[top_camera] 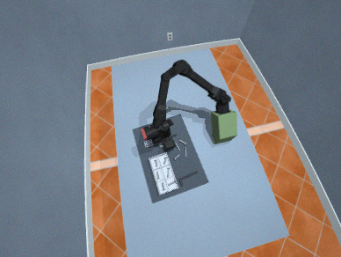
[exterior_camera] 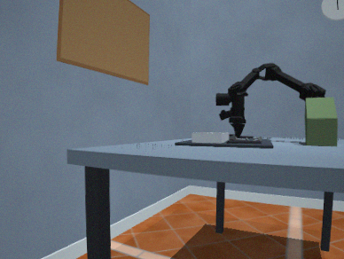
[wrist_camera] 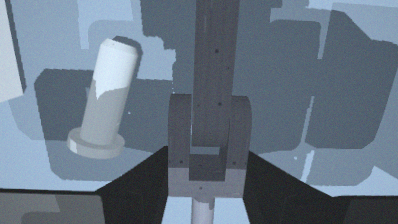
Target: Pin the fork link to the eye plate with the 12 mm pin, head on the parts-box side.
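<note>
Now: hand 40 mm short of the eye plate and 30 mm above it. Round my hand: thick headed pin 50 mm to the left, 30 mm below, 30 mm ahead; then dark mat 100 mm to the left, 40 mm below, 20 mm ahead; then thin headed pin 70 mm to the left, 50 mm behind, 30 mm below.
</note>
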